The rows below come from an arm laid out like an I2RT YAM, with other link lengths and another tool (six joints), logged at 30 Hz.
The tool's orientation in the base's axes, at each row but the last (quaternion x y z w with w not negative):
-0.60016, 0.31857, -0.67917, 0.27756
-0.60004, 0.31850, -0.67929, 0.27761
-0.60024, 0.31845, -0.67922, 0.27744
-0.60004, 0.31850, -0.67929, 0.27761
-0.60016, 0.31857, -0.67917, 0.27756
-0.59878, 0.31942, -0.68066, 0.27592
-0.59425, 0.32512, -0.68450, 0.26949
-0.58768, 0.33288, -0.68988, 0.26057
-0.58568, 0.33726, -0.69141, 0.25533
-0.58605, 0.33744, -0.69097, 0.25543
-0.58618, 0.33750, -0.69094, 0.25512
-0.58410, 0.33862, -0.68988, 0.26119
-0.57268, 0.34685, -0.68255, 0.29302
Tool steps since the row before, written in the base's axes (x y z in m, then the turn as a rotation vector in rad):
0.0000, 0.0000, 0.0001, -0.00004, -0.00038, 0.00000
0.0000, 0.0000, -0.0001, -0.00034, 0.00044, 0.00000
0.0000, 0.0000, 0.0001, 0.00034, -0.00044, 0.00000
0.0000, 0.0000, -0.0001, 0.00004, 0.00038, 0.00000
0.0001, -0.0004, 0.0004, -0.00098, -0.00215, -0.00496
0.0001, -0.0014, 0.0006, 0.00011, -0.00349, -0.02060
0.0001, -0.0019, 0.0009, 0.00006, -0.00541, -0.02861
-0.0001, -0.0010, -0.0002, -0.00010, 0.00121, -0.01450
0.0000, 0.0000, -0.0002, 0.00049, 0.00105, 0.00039
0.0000, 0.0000, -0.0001, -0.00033, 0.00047, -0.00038
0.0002, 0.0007, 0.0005, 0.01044, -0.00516, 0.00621
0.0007, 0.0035, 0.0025, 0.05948, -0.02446, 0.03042
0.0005, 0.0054, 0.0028, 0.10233, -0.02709, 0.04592
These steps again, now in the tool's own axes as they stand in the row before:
0.0001, -0.0001, 0.0000, 0.00029, 0.00024, 0.00000
-0.0001, 0.0001, 0.0000, -0.00029, -0.00028, -0.00038
0.0001, -0.0001, 0.0000, 0.00029, 0.00028, 0.00038
-0.0001, 0.0001, 0.0000, -0.00029, -0.00024, 0.00000
0.0005, 0.0000, 0.0002, -0.00141, 0.00519, -0.00114
0.0014, 0.0004, 0.0003, -0.01053, 0.01801, -0.00115
0.0020, 0.0005, 0.0004, -0.01418, 0.02538, -0.00162
0.0006, 0.0008, 0.0000, -0.01013, 0.01033, -0.00155
-0.0001, 0.0002, 0.0000, -0.00063, -0.00099, 0.00034
-0.0001, 0.0001, 0.0000, -0.00053, 0.00000, -0.00044
-0.0002, -0.0008, 0.0001, 0.00592, -0.00189, 0.01165
-0.0012, -0.0042, 0.0003, 0.02685, -0.01007, 0.06511
-0.0028, -0.0054, 0.0000, 0.03053, -0.02095, 0.10928

